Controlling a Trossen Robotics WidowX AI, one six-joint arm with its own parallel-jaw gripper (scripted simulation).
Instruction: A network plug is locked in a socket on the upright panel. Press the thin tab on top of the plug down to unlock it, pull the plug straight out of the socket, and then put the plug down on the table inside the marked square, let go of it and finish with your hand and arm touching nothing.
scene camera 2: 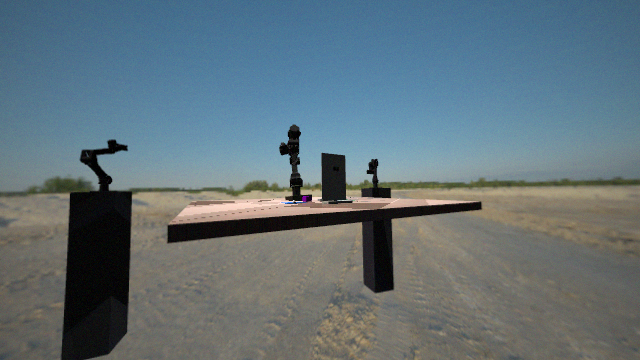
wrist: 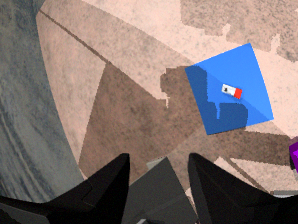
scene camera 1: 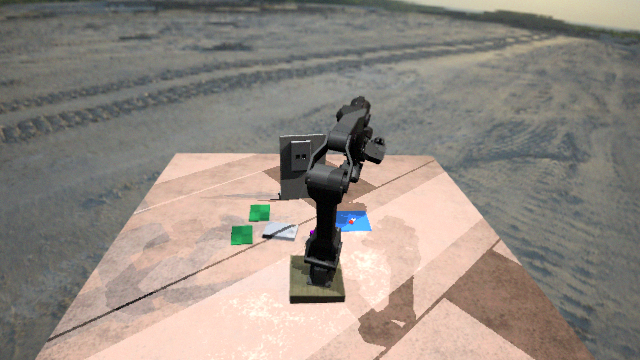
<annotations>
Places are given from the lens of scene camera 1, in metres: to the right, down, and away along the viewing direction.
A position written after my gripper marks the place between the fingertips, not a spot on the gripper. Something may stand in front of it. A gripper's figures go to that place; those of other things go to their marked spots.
my gripper [scene camera 1: 357, 166]: 0.12, -0.04, 1.05
grey upright panel [scene camera 1: 295, 151]: -0.09, -0.10, 1.16
</annotations>
